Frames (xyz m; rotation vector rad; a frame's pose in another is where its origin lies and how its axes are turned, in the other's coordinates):
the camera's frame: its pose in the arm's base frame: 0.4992 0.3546 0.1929 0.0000 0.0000 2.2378
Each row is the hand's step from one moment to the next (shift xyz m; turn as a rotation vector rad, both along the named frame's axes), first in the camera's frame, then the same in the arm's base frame.
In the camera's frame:
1: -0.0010 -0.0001 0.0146 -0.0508 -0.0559 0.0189
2: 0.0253 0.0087 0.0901 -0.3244 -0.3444 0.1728
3: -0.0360 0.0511 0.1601 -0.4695 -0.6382 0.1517
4: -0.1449 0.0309 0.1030 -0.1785 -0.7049 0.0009
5: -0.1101 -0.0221 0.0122 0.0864 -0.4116 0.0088
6: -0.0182 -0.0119 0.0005 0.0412 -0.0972 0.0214
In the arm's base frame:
1: 0.0007 -0.0007 0.0146 0.0753 -0.0053 0.0189
2: -0.0225 0.0145 0.0901 0.4713 -0.0418 0.1728
3: -0.0179 -0.0599 0.1601 0.7919 0.0259 0.1517
4: 0.0654 -0.1330 0.1030 0.6643 0.2958 0.0009
5: 0.0855 -0.0728 0.0122 0.2699 0.3225 0.0088
6: 0.0206 -0.0069 0.0005 0.0509 0.0925 0.0214

